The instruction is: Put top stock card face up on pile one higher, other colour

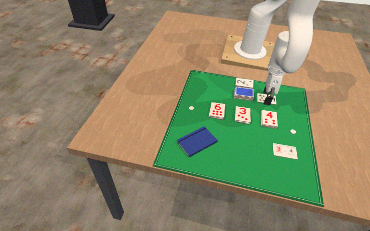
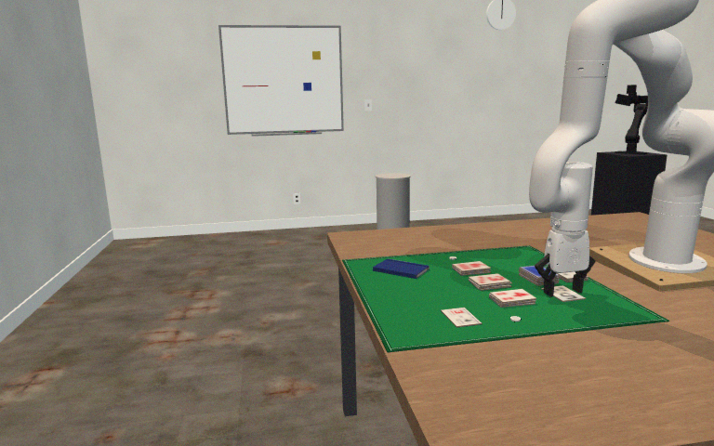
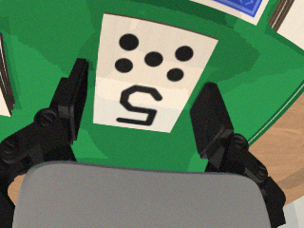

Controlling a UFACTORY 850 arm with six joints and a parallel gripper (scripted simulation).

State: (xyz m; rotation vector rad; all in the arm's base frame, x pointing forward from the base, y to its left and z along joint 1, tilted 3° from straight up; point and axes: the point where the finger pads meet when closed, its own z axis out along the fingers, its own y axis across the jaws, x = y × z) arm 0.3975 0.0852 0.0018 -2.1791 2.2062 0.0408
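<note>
My hand is 1 cm above the black 5 card. From my hand the other things lie so: green card cloth (18 cm ahead, 12 cm to the right, 3 cm below); small reference card (31 cm ahead, 6 cm to the left, 1 cm below); black 2 (11 cm to the right, 9 cm behind, 1 cm below).
</note>
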